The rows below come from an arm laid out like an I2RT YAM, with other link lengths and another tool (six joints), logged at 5 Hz.
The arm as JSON. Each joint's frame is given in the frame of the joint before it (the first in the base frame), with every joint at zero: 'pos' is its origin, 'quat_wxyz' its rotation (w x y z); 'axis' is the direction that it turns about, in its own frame. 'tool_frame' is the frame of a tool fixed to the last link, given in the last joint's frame.
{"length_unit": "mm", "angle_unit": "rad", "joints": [
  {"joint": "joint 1", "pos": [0.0, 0.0, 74.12], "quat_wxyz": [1.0, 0.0, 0.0, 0.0], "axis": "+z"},
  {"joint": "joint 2", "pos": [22.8, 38.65, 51.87], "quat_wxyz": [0.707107, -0.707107, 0.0, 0.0], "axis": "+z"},
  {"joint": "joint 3", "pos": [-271.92, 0.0, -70.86], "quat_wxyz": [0.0, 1.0, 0.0, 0.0], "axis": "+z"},
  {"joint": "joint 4", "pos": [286.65, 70.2, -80.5], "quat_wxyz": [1.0, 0.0, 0.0, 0.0], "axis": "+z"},
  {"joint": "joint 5", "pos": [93.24, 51.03, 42.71], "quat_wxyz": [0.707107, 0.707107, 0.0, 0.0], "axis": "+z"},
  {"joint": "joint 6", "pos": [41.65, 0.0, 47.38], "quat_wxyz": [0.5, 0.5, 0.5, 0.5], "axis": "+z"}
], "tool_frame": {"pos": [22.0, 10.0, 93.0], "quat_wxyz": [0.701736, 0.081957, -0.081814, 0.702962]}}
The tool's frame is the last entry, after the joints.
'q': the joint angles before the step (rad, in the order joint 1, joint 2, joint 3, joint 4, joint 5, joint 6). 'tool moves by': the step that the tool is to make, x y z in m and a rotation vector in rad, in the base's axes. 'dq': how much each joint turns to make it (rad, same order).
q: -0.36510 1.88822 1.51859 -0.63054 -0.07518 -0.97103
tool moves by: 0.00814 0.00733 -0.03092 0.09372 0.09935 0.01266
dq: 0.00615 0.11666 0.10581 -0.11330 -0.04896 0.01993
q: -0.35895 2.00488 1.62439 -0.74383 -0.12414 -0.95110
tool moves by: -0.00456 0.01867 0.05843 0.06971 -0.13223 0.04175
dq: 0.00001 -0.13011 -0.01831 -0.00928 -0.11805 0.01693
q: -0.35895 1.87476 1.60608 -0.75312 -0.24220 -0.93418
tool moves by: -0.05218 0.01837 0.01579 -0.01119 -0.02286 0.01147
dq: -0.00460 -0.22389 -0.22048 0.01820 -0.00651 -0.01534
